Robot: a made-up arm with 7 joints. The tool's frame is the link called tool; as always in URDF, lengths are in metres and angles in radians. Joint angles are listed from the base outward.
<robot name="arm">
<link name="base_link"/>
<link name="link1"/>
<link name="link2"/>
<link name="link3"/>
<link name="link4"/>
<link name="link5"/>
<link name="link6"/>
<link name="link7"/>
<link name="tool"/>
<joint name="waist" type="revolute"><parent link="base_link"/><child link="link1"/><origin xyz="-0.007 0.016 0.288" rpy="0 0 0"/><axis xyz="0 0 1"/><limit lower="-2.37" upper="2.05"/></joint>
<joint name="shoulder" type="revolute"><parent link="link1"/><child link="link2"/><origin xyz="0.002 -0.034 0.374" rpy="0 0 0"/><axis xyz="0 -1 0"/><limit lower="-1.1" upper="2.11"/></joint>
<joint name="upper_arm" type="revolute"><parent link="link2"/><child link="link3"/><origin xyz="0.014 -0.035 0.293" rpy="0 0 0"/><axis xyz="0 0 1"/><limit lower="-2.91" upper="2.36"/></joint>
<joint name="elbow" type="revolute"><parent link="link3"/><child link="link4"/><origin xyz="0.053 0.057 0.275" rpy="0 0 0"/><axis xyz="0 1 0"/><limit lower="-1.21" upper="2.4"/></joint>
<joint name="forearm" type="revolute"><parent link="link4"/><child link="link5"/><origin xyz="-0.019 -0.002 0.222" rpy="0 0 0"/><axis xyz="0 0 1"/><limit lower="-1.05" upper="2.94"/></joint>
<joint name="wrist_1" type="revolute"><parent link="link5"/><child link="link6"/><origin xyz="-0.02 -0.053 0.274" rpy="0 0 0"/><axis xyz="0 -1 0"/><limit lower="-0.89" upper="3.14"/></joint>
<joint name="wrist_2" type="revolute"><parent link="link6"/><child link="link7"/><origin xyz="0.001 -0.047 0.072" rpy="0 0 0"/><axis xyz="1 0 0"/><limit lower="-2.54" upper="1.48"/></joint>
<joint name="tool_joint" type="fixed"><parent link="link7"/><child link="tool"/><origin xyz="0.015 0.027 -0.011" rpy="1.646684 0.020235 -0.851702"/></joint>
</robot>
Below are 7 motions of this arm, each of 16 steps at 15 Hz.
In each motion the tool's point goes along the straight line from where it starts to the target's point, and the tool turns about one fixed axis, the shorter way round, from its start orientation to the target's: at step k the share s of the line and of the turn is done. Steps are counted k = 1, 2, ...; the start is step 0. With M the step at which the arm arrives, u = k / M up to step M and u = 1 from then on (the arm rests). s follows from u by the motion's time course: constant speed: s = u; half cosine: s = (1 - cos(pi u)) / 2; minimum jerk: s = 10 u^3 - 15 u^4 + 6 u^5.
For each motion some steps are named. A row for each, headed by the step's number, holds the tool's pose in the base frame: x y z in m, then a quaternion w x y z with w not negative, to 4 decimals.
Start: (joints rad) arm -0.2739 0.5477 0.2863 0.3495 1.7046 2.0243 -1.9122
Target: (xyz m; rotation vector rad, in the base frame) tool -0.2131 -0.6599 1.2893 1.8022 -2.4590 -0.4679
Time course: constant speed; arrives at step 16
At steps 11, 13, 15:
11: -0.2182 -0.4222 1.4099 0.0565 0.6063 -0.7917 -0.0497
13: -0.2161 -0.5173 1.3617 0.0454 0.5982 -0.7949 -0.0906
15: -0.2141 -0.6124 1.3134 0.0342 0.5891 -0.7966 -0.1314

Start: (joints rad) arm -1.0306 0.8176 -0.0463 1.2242 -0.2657 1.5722 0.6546
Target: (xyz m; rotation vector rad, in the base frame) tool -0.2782 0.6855 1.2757 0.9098 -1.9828 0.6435
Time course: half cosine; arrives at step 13
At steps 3, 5, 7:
3: -0.2301 0.2797 1.5790 0.3058 0.4778 -0.8232 0.0236
5: -0.2409 0.3711 1.5106 0.3341 0.4550 -0.8218 0.0770
7: -0.2540 0.4814 1.4282 0.3664 0.4251 -0.8156 0.1409

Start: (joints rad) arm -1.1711 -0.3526 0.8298 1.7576 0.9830 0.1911 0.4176
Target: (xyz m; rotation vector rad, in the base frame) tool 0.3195 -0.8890 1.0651 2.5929 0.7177 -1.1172
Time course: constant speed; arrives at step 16
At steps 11, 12, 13, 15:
11: 0.3937 -0.7181 1.0203 0.0728 0.8038 0.3370 -0.4848
12: 0.3789 -0.7523 1.0292 0.0813 0.8218 0.3192 -0.4650
13: 0.3640 -0.7865 1.0382 0.0896 0.8388 0.3011 -0.4447
15: 0.3343 -0.8548 1.0561 0.1060 0.8701 0.2638 -0.4027

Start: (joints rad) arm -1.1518 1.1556 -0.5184 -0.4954 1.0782 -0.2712 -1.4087
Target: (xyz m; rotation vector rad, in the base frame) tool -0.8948 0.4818 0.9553 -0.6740 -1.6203 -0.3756
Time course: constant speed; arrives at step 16
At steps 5, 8, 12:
5: -0.5660 0.8037 0.9918 0.5841 -0.4831 -0.6448 -0.0981
8: -0.6557 0.7159 0.9818 0.5977 -0.4332 -0.6645 -0.1165
12: -0.7752 0.5988 0.9686 0.6125 -0.3645 -0.6872 -0.1405

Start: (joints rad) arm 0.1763 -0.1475 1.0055 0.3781 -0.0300 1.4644 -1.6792
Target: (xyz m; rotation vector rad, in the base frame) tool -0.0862 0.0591 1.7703 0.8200 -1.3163 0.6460
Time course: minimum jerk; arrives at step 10
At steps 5, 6, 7, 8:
5: 0.1019 0.0835 1.7395 0.5950 0.4051 -0.6272 0.2976
6: 0.0332 0.0746 1.7507 0.6221 0.3903 -0.6118 0.2938
7: -0.0248 0.0670 1.7602 0.6444 0.3774 -0.5983 0.2903
8: -0.0644 0.0619 1.7667 0.6594 0.3685 -0.5888 0.2878

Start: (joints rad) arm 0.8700 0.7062 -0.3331 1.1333 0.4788 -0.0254 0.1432
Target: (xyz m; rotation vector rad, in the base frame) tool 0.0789 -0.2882 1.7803 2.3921 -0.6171 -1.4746
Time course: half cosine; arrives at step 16
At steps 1, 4, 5, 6, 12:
1: 0.1301 -0.2297 1.6222 0.6264 0.6999 0.3074 -0.1521
4: 0.1230 -0.2378 1.6440 0.5775 0.7503 0.2403 -0.2142
5: 0.1191 -0.2422 1.6561 0.5470 0.7739 0.2017 -0.2473
6: 0.1146 -0.2473 1.6699 0.5095 0.7970 0.1567 -0.2839
12: 0.0865 -0.2795 1.7569 0.2202 0.8423 -0.1362 -0.4728

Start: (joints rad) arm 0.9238 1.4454 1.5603 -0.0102 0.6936 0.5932 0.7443
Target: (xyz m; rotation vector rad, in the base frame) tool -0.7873 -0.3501 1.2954 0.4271 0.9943 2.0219
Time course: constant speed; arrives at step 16
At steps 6, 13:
6: -0.7054 -0.6950 1.0191 0.3529 0.1457 0.4692 0.7963
13: -0.7627 -0.4536 1.2125 0.3943 0.1627 0.4178 0.8022

